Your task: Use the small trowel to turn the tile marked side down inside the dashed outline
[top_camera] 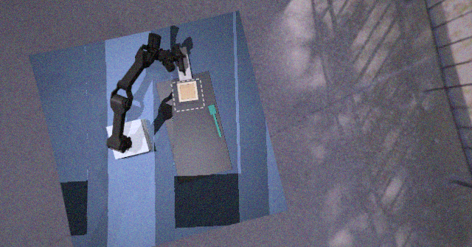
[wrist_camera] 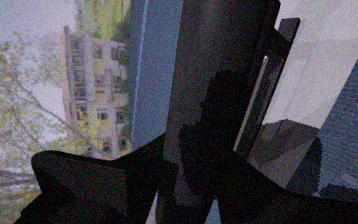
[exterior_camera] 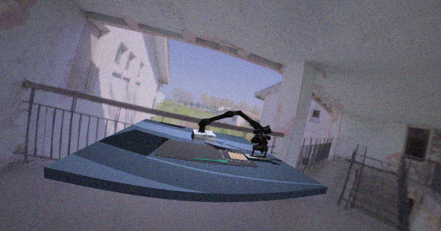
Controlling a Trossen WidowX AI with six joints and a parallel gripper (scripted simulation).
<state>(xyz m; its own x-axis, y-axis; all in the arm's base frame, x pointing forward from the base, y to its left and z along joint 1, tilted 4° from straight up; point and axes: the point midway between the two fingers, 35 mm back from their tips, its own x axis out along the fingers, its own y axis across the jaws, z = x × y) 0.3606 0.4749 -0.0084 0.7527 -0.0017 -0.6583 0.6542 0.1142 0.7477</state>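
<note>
My gripper tip is now 140 mm short of the teal trowel, 370 mm to the left of it and 60 mm above it. Round my gripper tip: tile (10 mm behind, 190 mm to the right, 60 mm below); then grey mat (10 mm ahead, 420 mm to the right, 80 mm below).
</note>
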